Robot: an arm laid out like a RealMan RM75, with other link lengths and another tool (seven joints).
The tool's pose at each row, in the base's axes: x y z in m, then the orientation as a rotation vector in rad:
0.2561 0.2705 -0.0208 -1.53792 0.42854 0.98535
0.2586 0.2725 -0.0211 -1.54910 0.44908 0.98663
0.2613 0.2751 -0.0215 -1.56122 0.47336 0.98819
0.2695 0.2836 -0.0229 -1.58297 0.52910 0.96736
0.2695 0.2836 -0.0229 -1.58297 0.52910 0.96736
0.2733 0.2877 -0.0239 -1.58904 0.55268 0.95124
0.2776 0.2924 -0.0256 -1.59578 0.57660 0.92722
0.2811 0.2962 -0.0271 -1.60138 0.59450 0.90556
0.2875 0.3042 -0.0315 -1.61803 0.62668 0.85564
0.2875 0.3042 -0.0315 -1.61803 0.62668 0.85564
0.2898 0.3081 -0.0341 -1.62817 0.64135 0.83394
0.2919 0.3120 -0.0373 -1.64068 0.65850 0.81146
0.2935 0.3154 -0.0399 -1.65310 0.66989 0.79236
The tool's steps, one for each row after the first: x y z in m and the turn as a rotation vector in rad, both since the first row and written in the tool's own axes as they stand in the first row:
0.0022 -0.0021 0.0010 -0.00432 0.01540 0.01431
0.0047 -0.0045 0.0025 -0.00866 0.03303 0.03122
0.0127 -0.0117 0.0076 -0.00515 0.08310 0.05434
0.0127 -0.0117 0.0076 -0.00515 0.08310 0.05434
0.0167 -0.0149 0.0101 0.00135 0.10663 0.05947
0.0217 -0.0181 0.0129 0.00999 0.13476 0.06003
0.0258 -0.0206 0.0152 0.01713 0.15802 0.05828
0.0350 -0.0245 0.0202 0.02767 0.20864 0.04900
0.0350 -0.0245 0.0202 0.02767 0.20864 0.04900
0.0393 -0.0255 0.0230 0.02966 0.23233 0.04575
0.0440 -0.0260 0.0257 0.03024 0.25879 0.04389
0.0479 -0.0263 0.0282 0.02833 0.28034 0.04046

